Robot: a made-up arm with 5 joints.
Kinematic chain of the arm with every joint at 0, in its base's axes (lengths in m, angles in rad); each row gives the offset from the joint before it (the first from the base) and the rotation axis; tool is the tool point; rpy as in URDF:
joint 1: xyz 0 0 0.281 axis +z
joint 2: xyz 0 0 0 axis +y
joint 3: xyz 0.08 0 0.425 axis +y
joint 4: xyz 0.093 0 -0.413 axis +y
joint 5: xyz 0.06 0 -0.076 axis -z
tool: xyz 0 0 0 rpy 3.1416 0 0
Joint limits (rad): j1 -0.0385..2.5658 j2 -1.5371..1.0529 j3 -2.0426..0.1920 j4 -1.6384..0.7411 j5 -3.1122..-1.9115
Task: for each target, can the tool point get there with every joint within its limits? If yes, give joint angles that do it. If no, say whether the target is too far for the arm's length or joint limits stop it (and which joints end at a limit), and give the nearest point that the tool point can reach.
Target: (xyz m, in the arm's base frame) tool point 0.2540 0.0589 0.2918
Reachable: yes | joints 0.2280 -0.1442 0.0058 -0.5020 -2.2404
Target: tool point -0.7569 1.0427 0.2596
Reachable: no: too far | nearest point -0.5298 0.7299 0.2702 | short by 0.387 m
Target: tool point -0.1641 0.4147 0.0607
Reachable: yes | joints 1.9476 0.7360 -0.5724 -0.4119 -2.4191
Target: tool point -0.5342 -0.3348 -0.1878
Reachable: no: joint limits stop it (at a limit: joint 1, joint 2) | nearest point -0.2432 0.1579 -0.0845 | short by 0.581 m
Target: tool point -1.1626 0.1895 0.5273
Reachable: no: too far | nearest point -0.7716 0.0297 0.6759 | short by 0.448 m
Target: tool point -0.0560 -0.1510 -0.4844
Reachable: no: joint limits stop it (at a limit: joint 1, joint 2) | nearest point -0.1510 0.0980 -0.0452 | short by 0.514 m
